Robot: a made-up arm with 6 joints.
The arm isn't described. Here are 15 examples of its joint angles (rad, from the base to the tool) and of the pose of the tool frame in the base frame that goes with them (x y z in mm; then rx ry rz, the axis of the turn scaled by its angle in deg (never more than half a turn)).
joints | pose
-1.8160 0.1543 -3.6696 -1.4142 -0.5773 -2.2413 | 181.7 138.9 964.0 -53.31 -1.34 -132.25
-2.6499 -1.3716 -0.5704 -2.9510 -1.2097 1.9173 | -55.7 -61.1 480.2 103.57 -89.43 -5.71
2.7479 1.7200 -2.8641 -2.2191 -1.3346 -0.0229 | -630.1 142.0 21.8 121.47 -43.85 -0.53
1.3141 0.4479 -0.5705 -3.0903 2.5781 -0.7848 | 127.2 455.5 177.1 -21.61 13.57 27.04
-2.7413 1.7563 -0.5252 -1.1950 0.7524 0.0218 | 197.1 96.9 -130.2 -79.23 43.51 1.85
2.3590 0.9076 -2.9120 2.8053 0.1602 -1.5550 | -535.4 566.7 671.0 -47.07 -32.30 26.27
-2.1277 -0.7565 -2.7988 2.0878 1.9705 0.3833 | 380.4 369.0 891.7 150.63 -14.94 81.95
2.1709 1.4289 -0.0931 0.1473 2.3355 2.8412 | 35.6 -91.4 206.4 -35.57 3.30 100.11
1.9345 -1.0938 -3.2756 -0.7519 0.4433 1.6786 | 275.0 -786.7 539.9 37.79 37.49 -4.60
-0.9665 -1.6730 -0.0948 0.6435 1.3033 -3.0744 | 168.5 -148.1 423.2 69.68 119.22 28.37
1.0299 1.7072 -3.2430 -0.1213 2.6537 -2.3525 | 356.6 560.9 110.1 10.97 -129.38 69.00
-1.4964 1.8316 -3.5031 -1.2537 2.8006 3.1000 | -75.6 -631.5 218.8 -95.09 -35.43 3.97
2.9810 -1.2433 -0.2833 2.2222 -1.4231 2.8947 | -57.8 116.1 422.3 -14.20 156.27 77.39
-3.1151 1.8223 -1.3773 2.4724 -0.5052 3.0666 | -68.6 85.3 -303.3 -52.90 117.42 -0.08
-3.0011 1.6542 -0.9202 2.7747 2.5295 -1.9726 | -213.2 -83.0 -260.2 -43.13 -73.22 84.92
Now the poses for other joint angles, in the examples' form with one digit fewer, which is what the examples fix.
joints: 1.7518 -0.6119 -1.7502 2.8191 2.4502 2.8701
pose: -42 -31 1002 74.2 75.8 -68.5
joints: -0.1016 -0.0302 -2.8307 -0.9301 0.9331 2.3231
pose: 135 -46 1150 -6.2 74.1 -99.2
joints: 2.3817 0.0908 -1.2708 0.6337 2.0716 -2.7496
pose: -421 277 376 106.5 -66.2 50.6
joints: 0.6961 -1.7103 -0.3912 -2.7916 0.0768 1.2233
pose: 98 119 576 30.4 60.9 117.0
